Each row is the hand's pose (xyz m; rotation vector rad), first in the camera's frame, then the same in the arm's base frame.
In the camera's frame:
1: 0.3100 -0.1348 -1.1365 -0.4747 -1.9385 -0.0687
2: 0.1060 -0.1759 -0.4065 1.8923 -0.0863 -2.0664
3: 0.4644 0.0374 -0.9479 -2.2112 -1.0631 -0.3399
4: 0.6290 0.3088 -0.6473 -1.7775 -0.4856 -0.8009
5: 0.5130 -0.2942 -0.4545 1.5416 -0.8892 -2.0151
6: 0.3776 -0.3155 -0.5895 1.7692 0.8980 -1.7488
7: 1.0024 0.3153 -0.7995 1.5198 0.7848 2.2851
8: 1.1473 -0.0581 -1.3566 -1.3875 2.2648 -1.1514
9: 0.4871 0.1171 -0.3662 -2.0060 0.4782 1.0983
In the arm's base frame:
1: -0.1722 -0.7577 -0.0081 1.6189 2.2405 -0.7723
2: -0.6201 -0.1748 -0.1974 1.7373 -1.5950 -0.4763
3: -0.0444 -0.4880 -0.0037 1.8362 0.8729 0.7231
4: 0.1142 -0.0845 -0.0595 1.8765 1.2544 1.4844
5: -0.4732 -0.1270 0.2001 1.4690 -2.2982 -0.2207
6: -0.5026 -0.2972 0.1155 1.4884 -0.8526 -0.8252
7: 0.3798 -0.1038 0.2434 -0.1213 1.0933 1.3386
8: 0.4176 -0.6730 0.6246 -0.2311 0.9113 -2.7785
9: -0.2211 0.0677 -0.0760 2.8119 -0.9778 0.7607

